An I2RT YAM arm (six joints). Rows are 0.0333 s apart.
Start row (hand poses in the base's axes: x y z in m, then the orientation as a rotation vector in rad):
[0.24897 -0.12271 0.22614 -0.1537 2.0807 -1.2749]
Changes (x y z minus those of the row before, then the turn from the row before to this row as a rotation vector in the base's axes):
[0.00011 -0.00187 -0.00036 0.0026 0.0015 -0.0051]
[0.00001 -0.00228 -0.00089 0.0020 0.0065 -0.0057]
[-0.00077 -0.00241 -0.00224 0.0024 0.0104 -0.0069]
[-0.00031 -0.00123 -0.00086 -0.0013 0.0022 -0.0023]
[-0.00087 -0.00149 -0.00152 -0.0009 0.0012 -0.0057]
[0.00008 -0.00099 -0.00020 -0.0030 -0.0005 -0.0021]
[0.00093 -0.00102 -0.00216 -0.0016 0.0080 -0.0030]
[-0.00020 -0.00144 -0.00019 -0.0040 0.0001 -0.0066]
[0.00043 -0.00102 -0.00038 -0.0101 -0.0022 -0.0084]
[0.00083 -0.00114 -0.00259 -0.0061 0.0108 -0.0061]
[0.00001 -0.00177 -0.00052 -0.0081 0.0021 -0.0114]
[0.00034 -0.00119 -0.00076 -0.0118 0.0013 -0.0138]
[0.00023 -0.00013 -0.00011 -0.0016 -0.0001 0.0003]
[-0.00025 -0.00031 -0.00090 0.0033 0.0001 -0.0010]
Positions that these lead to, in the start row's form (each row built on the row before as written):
[0.24908 -0.12458 0.22578 -0.1483 2.0852 -1.2754]
[0.24909 -0.12686 0.22489 -0.1459 2.0938 -1.2778]
[0.24832 -0.12927 0.22265 -0.1447 2.1063 -1.2811]
[0.24801 -0.13050 0.22179 -0.1444 2.1081 -1.2842]
[0.24714 -0.13199 0.22027 -0.1397 2.1104 -1.2887]
[0.24722 -0.13298 0.22007 -0.1385 2.1088 -1.2930]
[0.24815 -0.13400 0.21791 -0.1415 2.1155 -1.2979]
[0.24795 -0.13544 0.21772 -0.1364 2.1152 -1.3060]
[0.24838 -0.13646 0.21734 -0.1304 2.1097 -1.3213]
[0.24921 -0.13760 0.21475 -0.1341 2.1168 -1.3335]
[0.24922 -0.13937 0.21423 -0.1270 2.1171 -1.3492]
[0.24956 -0.14056 0.21347 -0.1183 2.1150 -1.3701]
[0.24979 -0.14069 0.21336 -0.1192 2.1138 -1.3716]
[0.24954 -0.14100 0.21246 -0.1169 2.1164 -1.3687]

